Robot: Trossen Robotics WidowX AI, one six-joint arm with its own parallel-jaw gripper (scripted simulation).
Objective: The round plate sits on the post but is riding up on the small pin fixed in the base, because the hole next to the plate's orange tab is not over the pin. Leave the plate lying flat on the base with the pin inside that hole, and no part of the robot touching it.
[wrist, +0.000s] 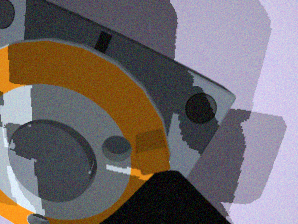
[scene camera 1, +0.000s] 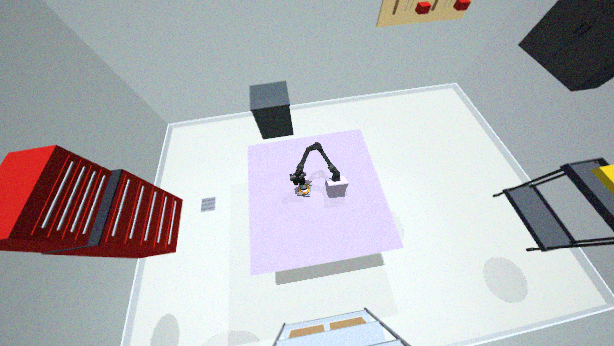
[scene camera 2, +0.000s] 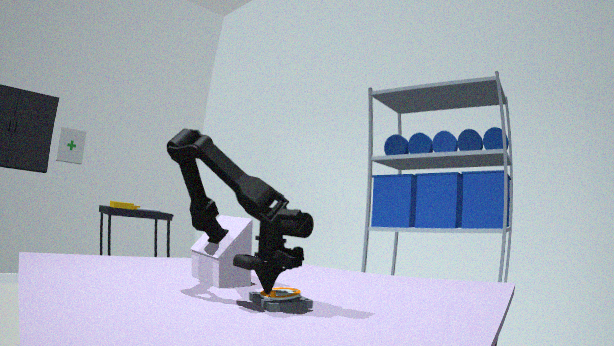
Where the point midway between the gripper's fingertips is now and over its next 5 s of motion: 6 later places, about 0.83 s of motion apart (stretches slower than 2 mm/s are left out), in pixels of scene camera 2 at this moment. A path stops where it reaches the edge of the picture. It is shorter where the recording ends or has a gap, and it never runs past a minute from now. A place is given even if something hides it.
My gripper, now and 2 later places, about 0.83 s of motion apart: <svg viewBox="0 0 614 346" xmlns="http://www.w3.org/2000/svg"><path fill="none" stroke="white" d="M267 293L276 294L284 293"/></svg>
